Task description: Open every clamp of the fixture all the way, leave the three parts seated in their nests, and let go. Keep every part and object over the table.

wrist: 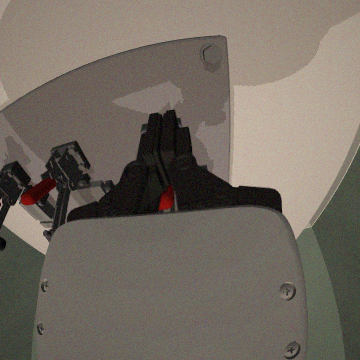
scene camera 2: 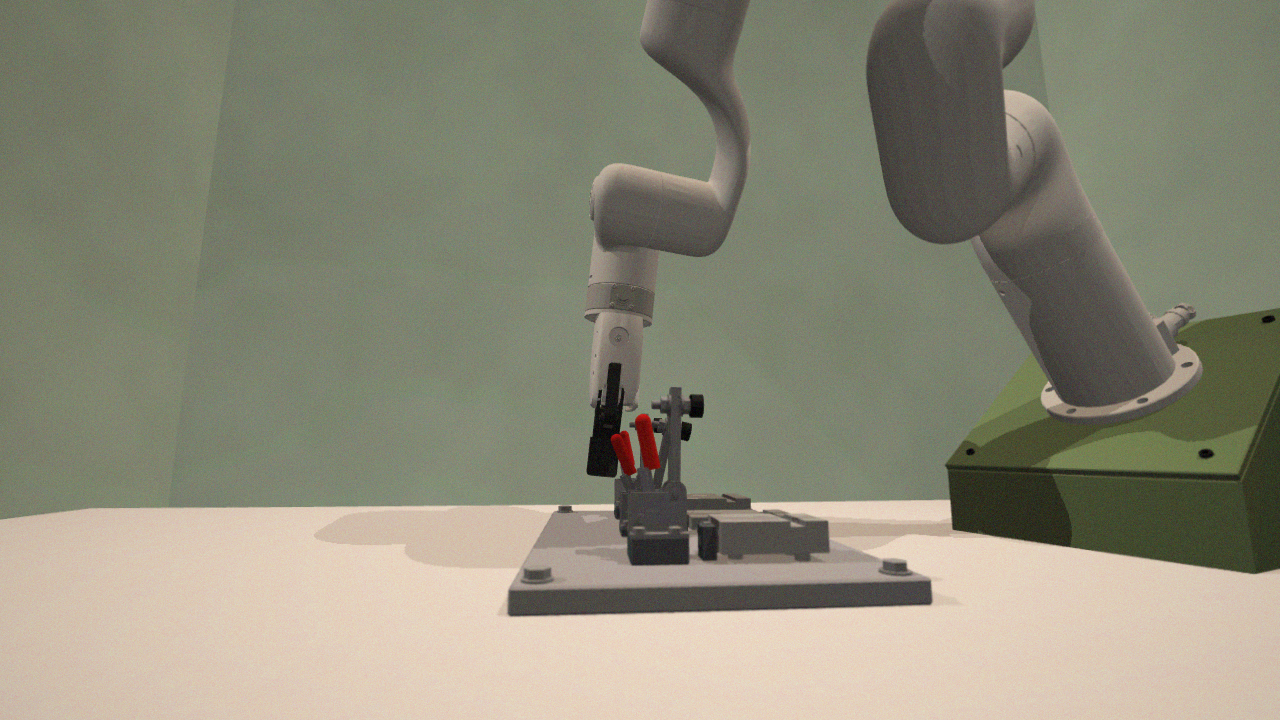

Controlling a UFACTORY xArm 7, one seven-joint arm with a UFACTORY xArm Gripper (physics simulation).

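Places are measured from the arm's base along level axes (x ahead, y left, z up), in centimetres.
Pixels of known places: gripper, fingertip midpoint: (wrist: 167, 128) (scene camera 2: 601, 475); arm's base, link origin: (scene camera 2: 1117, 386).
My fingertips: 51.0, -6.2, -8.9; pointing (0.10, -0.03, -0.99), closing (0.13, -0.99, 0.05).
Note:
Ahead of a thing's pixels: the offset from my fingertips to its top centre, as dx, dy, dz. "pt": to the spot under its first point.
The fixture's base plate (scene camera 2: 733, 598) (wrist: 95, 90) lies on the table. Its nearest clamp has a red handle @(pt -5.0, +23.5, +3.3) (scene camera 2: 647, 443) tilted slightly left and an upright clamp arm (scene camera 2: 675, 443). A second red handle @(-3.0, +11.7, +4.2) (scene camera 2: 623, 454) (wrist: 38, 192) leans left; a third, partly hidden, is behind it, and a red handle (wrist: 166, 199) shows between the finger linkages in the wrist view. Another raised arm tip @(pt -8.3, +12.0, +4.5) (scene camera 2: 685, 430) shows behind the nearest one. Grey blocks @(-13.0, +21.8, -1.6) (scene camera 2: 771, 533) @(-11.2, -0.2, -2.1) (scene camera 2: 720, 500) sit low on the plate; part and nest are hard to separate. My gripper (scene camera 2: 602, 472) (wrist: 167, 128) is shut and empty, just left of the handles.
A bolt head @(pt +0.9, +29.0, -3.7) (scene camera 2: 537, 573) stands at the plate's front left corner, another bolt @(-19.6, +26.2, -3.5) (scene camera 2: 894, 565) at the front right, and one more @(+4.4, -3.7, -3.5) (wrist: 211, 54) shows at a corner in the wrist view. The green robot pedestal (scene camera 2: 1092, 514) stands at the right.

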